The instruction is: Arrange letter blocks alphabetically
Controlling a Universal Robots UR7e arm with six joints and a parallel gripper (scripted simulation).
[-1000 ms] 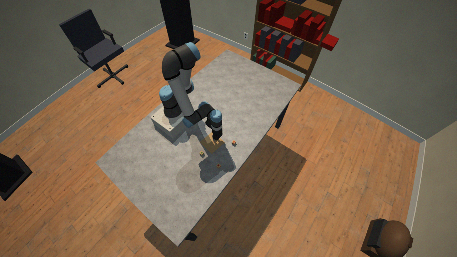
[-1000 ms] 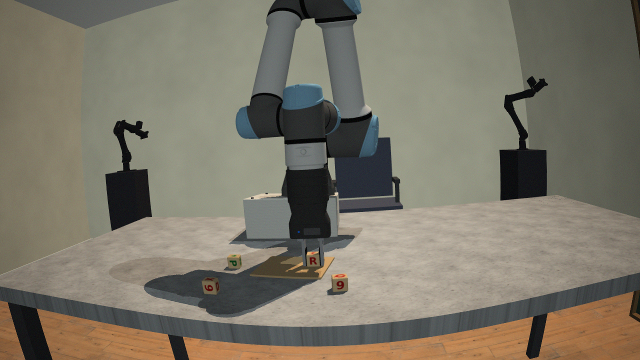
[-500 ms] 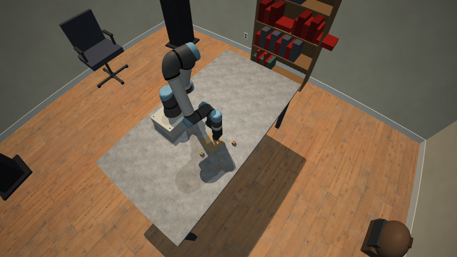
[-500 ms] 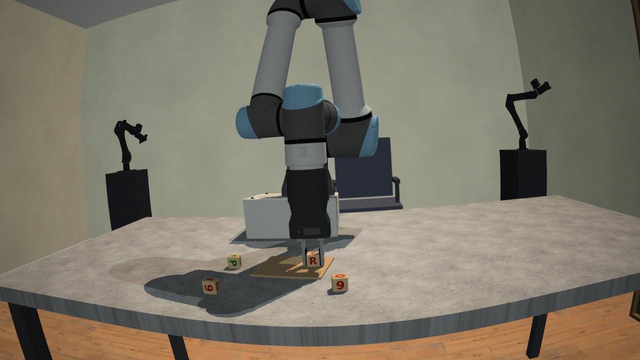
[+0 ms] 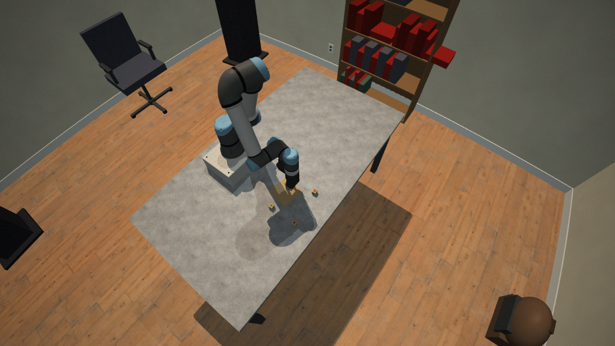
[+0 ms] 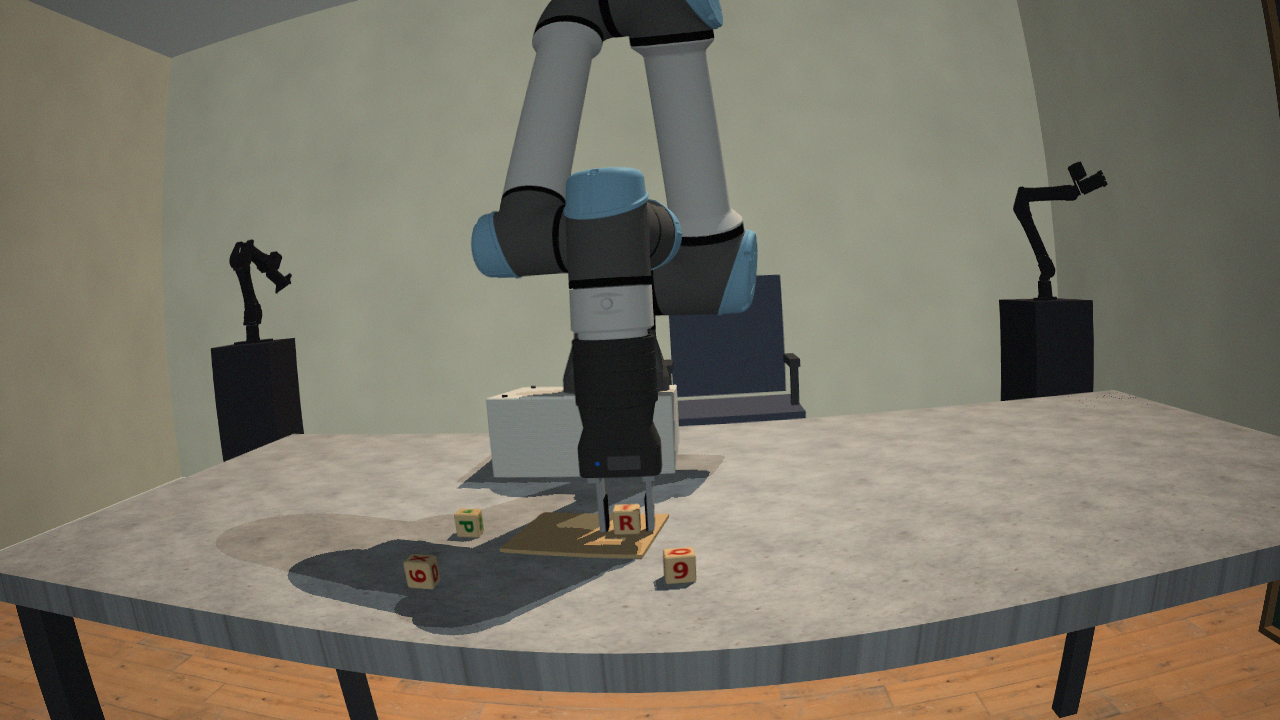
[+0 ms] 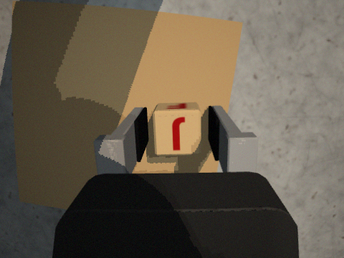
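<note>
My gripper is now 40 mm to the left of the tan mat and 20 mm above it. The rest, counted from my hand: X block (140 mm ahead, 180 mm to the right, 10 mm below); Q block (140 mm ahead, 40 mm to the left, 10 mm below).
</note>
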